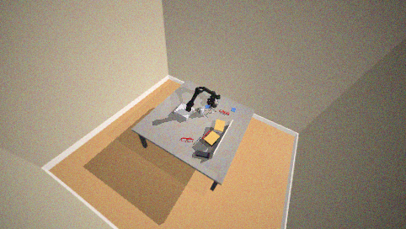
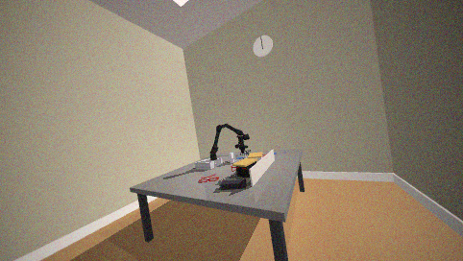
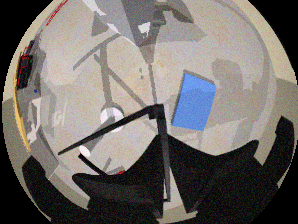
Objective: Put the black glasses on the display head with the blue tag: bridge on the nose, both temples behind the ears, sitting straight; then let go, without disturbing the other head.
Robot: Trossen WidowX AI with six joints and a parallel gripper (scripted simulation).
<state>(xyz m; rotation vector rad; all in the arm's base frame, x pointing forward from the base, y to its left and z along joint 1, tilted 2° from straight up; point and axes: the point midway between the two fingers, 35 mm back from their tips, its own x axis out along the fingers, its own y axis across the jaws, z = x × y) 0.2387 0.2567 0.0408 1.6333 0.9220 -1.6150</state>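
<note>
The white shape is 150 mm to the right of my gripper tip and 60 mm behind it. Round my gripper tip: dark box 720 mm to the right, 280 mm ahead, 40 mm below; then white upright divider 390 mm ahead, 380 mm to the right.
</note>
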